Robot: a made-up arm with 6 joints. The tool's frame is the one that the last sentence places.
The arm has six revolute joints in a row. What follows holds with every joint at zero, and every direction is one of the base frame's. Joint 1 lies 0.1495 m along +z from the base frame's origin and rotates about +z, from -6.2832 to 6.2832 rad. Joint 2 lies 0.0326 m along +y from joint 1 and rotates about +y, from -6.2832 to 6.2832 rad. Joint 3 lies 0.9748 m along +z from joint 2 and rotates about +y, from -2.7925 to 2.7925 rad. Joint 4 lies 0.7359 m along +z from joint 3 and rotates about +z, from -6.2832 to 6.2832 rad. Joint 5 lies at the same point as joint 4 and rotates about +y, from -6.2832 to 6.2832 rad. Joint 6 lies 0.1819 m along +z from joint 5 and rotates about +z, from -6.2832 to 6.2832 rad. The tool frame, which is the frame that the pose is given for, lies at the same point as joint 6; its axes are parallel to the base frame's.
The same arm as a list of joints. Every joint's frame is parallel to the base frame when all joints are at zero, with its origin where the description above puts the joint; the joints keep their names.
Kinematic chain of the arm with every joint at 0, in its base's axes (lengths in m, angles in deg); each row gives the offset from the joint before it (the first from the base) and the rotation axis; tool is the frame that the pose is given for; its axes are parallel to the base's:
joint 1: xyz 0 0 0.1495 axis +z
joint 2: xyz 0 0.0326 0 axis +y
joint 3: xyz 0 0 0.9748 axis +y
joint 4: xyz 0 0 0.7359 axis +z
joint 5: xyz 0 0 0 axis +y
joint 6: xyz 0 0 0.1819 axis +z
tool: xyz 0 0 0
Joint limits (deg, base to tool): -360..360 -360..360 -160..160 -360..360 -360..360 -360..360

